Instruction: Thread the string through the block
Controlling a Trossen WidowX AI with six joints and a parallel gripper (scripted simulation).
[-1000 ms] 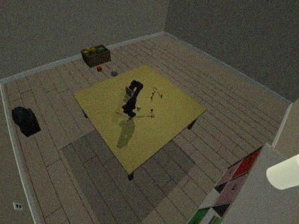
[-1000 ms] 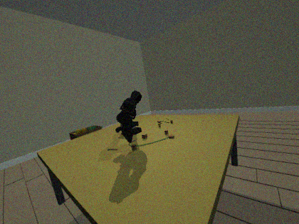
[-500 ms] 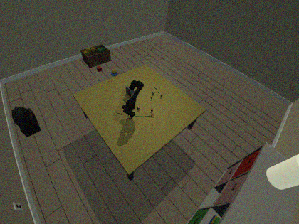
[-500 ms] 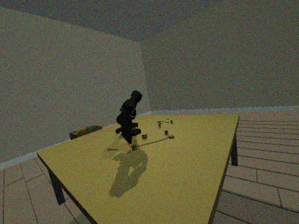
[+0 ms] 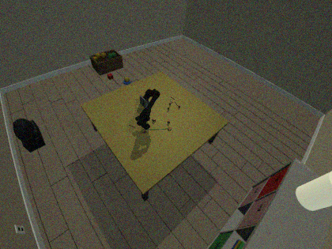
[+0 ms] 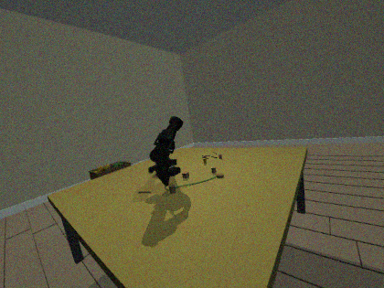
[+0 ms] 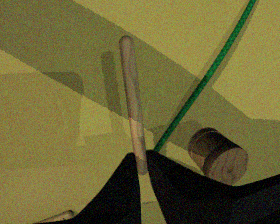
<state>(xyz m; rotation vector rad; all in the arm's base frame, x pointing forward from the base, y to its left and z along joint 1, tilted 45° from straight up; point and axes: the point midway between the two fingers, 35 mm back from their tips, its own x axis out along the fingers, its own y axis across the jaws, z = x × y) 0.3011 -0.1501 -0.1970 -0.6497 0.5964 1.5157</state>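
Now: the wooden block 2 cm behind my gripper tip, 17 cm to the left of it and 1 cm below it. Round my gripper tip: round wooden button (18 cm ahead, 24 cm to the left, 1 cm below); then thin wooden stick (1 cm to the left); then wooden cylinder (11 cm ahead, 29 cm to the left, 1 cm below).
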